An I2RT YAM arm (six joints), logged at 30 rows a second.
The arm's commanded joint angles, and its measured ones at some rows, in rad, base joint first. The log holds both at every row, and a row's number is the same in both.
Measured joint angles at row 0:
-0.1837 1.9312 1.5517 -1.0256 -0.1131 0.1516
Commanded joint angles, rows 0 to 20:
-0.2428 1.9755 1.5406 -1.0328 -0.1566 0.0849
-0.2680 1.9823 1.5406 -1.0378 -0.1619 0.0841
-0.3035 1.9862 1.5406 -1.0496 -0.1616 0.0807
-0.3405 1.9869 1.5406 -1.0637 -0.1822 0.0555
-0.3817 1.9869 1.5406 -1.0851 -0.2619 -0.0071
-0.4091 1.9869 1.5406 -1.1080 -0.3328 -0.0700
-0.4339 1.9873 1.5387 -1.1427 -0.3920 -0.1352
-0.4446 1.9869 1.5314 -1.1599 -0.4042 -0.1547
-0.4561 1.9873 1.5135 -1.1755 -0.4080 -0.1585
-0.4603 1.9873 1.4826 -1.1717 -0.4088 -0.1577
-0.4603 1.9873 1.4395 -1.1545 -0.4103 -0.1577
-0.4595 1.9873 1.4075 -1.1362 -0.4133 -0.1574
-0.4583 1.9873 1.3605 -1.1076 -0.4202 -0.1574
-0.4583 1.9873 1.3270 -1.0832 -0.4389 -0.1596
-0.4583 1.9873 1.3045 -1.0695 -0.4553 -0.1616
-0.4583 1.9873 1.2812 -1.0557 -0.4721 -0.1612
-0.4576 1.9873 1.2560 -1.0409 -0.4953 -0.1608
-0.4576 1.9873 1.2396 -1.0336 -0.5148 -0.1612
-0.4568 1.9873 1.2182 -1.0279 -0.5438 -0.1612
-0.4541 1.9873 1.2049 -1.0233 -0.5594 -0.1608
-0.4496 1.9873 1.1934 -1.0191 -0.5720 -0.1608
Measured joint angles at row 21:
-0.4633 1.9736 1.2530 -1.0351 -0.4892 -0.1417
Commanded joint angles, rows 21 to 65:
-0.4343 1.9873 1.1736 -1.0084 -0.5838 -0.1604
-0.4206 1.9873 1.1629 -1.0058 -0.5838 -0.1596
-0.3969 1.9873 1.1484 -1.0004 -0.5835 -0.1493
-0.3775 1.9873 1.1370 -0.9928 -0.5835 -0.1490
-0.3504 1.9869 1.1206 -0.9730 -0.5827 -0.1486
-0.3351 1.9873 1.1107 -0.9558 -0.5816 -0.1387
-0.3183 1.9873 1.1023 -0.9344 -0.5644 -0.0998
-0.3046 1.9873 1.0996 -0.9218 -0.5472 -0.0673
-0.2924 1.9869 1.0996 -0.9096 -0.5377 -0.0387
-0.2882 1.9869 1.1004 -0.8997 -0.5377 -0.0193
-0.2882 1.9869 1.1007 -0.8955 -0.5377 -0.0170
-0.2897 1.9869 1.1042 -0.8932 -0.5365 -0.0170
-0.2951 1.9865 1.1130 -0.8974 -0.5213 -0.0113
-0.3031 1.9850 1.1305 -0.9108 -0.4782 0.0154
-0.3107 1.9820 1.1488 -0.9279 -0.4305 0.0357
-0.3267 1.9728 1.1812 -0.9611 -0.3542 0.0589
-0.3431 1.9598 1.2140 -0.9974 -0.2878 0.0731
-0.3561 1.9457 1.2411 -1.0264 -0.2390 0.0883
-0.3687 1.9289 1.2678 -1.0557 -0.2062 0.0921
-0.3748 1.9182 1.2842 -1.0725 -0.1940 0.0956
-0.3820 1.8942 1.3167 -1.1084 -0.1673 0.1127
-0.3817 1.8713 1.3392 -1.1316 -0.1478 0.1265
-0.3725 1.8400 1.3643 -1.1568 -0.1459 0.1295
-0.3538 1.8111 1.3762 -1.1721 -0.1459 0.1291
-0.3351 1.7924 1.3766 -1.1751 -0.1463 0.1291
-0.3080 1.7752 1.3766 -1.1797 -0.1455 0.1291
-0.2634 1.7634 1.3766 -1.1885 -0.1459 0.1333
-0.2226 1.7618 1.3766 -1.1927 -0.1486 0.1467
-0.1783 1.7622 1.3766 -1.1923 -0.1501 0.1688
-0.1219 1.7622 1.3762 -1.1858 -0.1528 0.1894
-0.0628 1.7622 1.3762 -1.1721 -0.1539 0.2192
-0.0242 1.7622 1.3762 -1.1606 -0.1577 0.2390
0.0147 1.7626 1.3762 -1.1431 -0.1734 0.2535
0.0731 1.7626 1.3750 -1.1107 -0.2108 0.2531
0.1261 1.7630 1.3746 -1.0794 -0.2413 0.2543
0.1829 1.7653 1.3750 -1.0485 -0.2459 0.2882
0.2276 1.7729 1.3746 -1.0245 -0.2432 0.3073
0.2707 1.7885 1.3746 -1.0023 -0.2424 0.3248
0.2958 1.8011 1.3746 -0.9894 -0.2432 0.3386
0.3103 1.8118 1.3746 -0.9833 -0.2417 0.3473
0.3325 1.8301 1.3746 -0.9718 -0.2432 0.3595
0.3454 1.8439 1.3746 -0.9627 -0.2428 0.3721
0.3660 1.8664 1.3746 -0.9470 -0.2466 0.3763
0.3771 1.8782 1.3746 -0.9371 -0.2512 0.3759
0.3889 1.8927 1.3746 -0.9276 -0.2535 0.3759
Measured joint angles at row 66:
0.3580 1.8519 1.3655 -0.9417 -0.2379 0.3447
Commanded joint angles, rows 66 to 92:
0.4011 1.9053 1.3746 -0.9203 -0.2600 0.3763
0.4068 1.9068 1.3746 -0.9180 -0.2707 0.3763
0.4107 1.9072 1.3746 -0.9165 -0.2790 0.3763
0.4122 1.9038 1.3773 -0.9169 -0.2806 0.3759
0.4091 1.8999 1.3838 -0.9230 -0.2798 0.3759
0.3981 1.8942 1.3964 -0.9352 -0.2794 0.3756
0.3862 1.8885 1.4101 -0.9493 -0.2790 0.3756
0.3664 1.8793 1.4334 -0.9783 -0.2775 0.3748
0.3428 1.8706 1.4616 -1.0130 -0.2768 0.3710
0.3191 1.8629 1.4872 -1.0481 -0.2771 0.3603
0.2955 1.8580 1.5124 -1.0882 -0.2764 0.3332
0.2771 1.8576 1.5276 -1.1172 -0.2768 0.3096
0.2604 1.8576 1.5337 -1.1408 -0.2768 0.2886
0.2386 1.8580 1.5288 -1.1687 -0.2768 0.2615
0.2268 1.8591 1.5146 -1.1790 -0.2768 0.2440
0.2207 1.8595 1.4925 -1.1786 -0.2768 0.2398
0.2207 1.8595 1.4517 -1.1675 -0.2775 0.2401
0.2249 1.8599 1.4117 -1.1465 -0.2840 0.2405
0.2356 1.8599 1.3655 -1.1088 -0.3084 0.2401
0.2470 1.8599 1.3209 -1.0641 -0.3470 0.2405
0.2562 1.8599 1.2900 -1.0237 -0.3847 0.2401
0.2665 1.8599 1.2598 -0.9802 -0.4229 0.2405
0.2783 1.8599 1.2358 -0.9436 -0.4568 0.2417
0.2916 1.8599 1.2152 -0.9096 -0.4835 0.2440
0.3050 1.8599 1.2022 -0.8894 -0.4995 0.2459
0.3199 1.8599 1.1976 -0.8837 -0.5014 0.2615
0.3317 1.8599 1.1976 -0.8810 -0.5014 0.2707
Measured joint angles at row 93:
0.2958 1.8709 1.2118 -0.8944 -0.4236 0.2554
